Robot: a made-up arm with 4 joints.
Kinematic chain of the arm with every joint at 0, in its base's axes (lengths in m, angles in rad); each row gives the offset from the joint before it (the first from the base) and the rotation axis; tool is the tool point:
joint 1: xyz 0 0 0.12 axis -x
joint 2: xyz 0 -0.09 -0.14 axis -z
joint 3: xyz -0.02 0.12 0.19 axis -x
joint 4: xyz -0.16 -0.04 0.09 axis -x
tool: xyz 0.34 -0.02 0
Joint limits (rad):
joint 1: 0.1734..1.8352
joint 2: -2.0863..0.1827
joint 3: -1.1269..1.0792
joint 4: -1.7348..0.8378
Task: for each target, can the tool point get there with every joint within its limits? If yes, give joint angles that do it. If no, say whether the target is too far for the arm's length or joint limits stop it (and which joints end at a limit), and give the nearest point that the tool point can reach.
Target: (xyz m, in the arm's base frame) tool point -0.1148 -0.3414 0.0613
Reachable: no: joint limits stop it (at a limit: joint 1, joint 3) | nearest point -0.0707 0.0170 0.0582 | short by 0.361 m
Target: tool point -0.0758 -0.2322 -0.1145
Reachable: no: joint limits stop it (at a limit: joint 1, joint 3) | nearest point -0.0319 0.0137 0.0450 | short by 0.296 m
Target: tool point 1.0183 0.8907 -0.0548
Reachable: no: too far | nearest point 0.1900 0.1589 0.0888 | short by 1.115 m
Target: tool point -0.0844 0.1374 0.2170
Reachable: yes | joints 0.3599 -1.3378 0.6607 -0.9865
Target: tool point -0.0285 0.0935 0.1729
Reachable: yes | joints 0.3550 -1.5987 -0.6312 -0.3827
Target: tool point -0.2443 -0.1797 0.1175
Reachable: no: joint limits stop it (at a limit: joint 1, joint 2, joint 3, joint 4) | nearest point -0.2221 -0.0115 0.2393 | short by 0.209 m
